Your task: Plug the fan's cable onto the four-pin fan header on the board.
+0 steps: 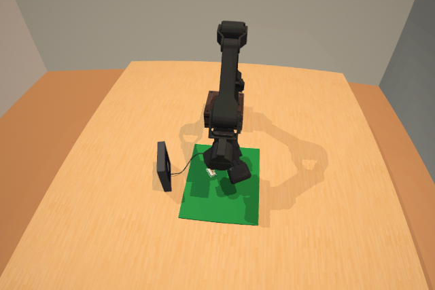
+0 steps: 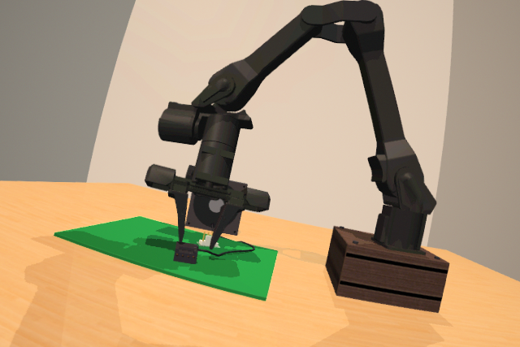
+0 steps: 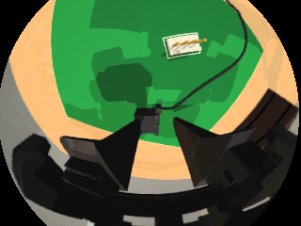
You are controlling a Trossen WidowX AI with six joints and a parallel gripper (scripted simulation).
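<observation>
Right now my gripper tip is 1 cm to the right of the dark plug, 1 cm short of it and 1 cm above it. Round my gripper tip: green board: 5 cm to the right, 3 cm below, 3 cm ahead; then black fan: 23 cm to the right, 4 cm above.
</observation>
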